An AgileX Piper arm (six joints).
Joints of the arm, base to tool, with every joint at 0 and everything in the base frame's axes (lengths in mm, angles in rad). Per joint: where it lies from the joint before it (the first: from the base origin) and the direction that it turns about. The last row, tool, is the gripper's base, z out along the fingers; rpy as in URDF.
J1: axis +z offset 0 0 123
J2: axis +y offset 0 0 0
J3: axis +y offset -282.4 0 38.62
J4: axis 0.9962 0 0.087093 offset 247.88 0 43.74
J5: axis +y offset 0 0 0
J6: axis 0.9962 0 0.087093 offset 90.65 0 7.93
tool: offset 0 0 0 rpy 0 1.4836 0
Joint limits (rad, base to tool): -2.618..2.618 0..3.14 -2.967..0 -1.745..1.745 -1.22..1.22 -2.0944..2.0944
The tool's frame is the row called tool.
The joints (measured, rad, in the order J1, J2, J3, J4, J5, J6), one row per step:
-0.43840, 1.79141, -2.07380, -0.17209, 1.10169, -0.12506
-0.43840, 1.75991, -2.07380, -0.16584, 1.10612, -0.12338
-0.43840, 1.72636, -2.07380, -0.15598, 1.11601, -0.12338
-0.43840, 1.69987, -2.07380, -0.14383, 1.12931, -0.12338
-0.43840, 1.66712, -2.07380, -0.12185, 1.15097, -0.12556
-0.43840, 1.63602, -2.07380, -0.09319, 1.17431, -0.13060
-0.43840, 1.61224, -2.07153, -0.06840, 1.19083, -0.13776
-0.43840, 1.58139, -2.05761, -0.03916, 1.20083, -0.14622
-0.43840, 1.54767, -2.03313, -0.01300, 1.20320, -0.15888
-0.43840, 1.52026, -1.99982, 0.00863, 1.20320, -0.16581
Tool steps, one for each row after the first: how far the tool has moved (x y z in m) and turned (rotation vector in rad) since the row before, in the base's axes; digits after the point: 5 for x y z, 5 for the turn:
-0.00927, 0.00486, 0.01182, -0.00499, -0.02791, 0.00057
-0.01038, 0.00567, 0.01182, -0.00136, -0.02564, 0.00255
-0.00855, 0.00501, 0.00861, 0.00503, -0.01709, 0.00347
-0.01083, 0.00695, 0.00984, 0.01264, -0.01809, 0.00888
-0.01036, 0.00739, 0.00871, 0.01701, -0.01614, 0.01483
-0.00770, 0.00586, 0.00589, 0.01284, -0.01100, 0.01580
-0.00872, 0.00680, 0.00522, 0.01386, -0.01370, 0.02000
-0.00861, 0.00648, 0.00354, 0.00798, -0.01099, 0.02152
-0.00572, 0.00471, -0.00084, 0.01394, -0.00001, 0.01577

